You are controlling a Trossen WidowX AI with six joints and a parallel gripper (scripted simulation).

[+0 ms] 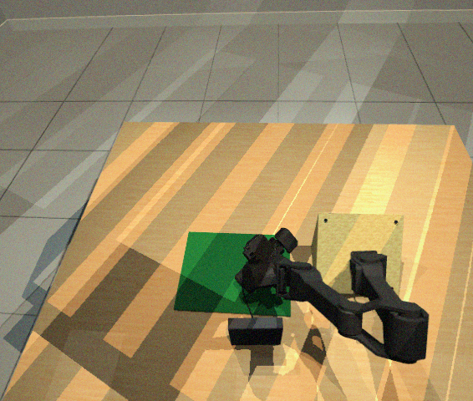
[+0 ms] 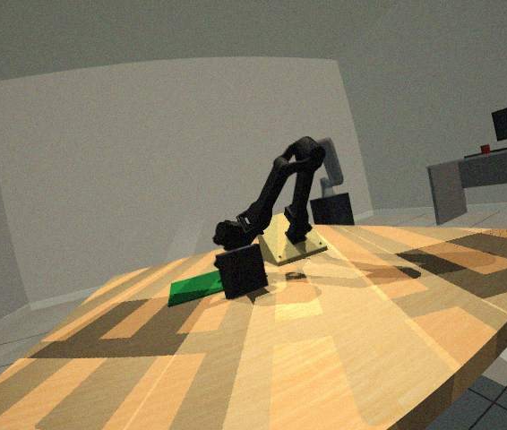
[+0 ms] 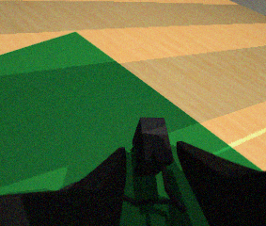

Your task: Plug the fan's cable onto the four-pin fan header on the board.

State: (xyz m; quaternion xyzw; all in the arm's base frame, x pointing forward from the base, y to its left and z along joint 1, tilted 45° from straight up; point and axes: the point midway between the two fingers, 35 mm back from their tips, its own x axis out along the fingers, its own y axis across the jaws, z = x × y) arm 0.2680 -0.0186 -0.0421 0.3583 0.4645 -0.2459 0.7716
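My gripper tip is right at the dark plug. From my gripper tip the other things lie so: green board (50 mm to the left, 50 mm ahead, 40 mm below); black fan (230 mm to the left, 40 mm above).
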